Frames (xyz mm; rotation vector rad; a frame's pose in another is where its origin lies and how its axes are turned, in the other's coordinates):
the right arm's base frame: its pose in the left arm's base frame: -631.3 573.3 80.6 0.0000 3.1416 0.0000
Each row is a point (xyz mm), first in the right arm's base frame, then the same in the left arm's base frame.
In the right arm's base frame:
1: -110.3 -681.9 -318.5
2: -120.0 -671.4 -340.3
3: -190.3 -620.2 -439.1
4: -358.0 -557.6 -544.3
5: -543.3 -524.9 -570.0
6: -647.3 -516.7 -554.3
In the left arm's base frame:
1: -521.0 -108.6 399.1
2: -511.3 -98.1 420.9
3: -441.0 -46.9 519.7
4: -273.3 15.7 624.9
5: -88.0 48.4 650.6
6: 16.0 56.6 634.9

